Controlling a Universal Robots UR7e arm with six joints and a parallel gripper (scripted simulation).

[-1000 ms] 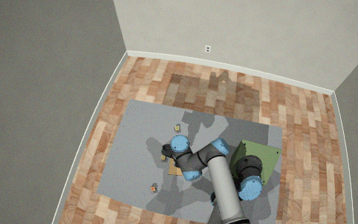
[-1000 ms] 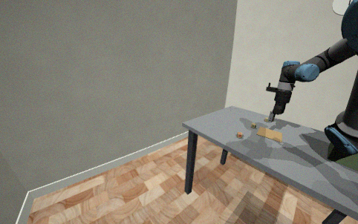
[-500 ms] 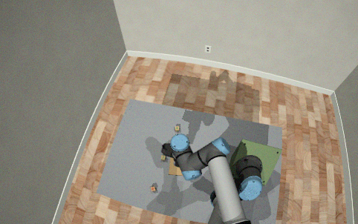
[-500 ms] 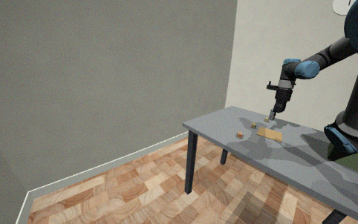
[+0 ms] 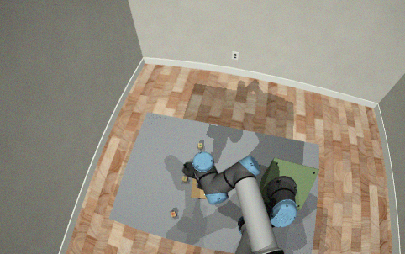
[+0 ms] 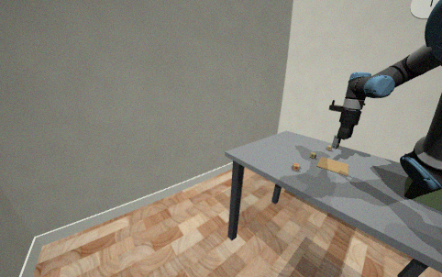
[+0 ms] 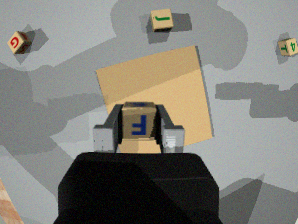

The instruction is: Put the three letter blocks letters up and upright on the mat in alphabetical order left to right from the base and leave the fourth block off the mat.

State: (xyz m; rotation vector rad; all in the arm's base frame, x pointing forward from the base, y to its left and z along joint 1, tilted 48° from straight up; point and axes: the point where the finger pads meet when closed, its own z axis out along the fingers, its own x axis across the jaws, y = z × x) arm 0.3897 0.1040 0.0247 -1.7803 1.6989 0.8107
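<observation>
My hand is 10 mm past the mat, 30 mm to the left of it and 120 mm above it. Also, from my hand: block (100 mm ahead, 20 mm to the right, 110 mm below).
</observation>
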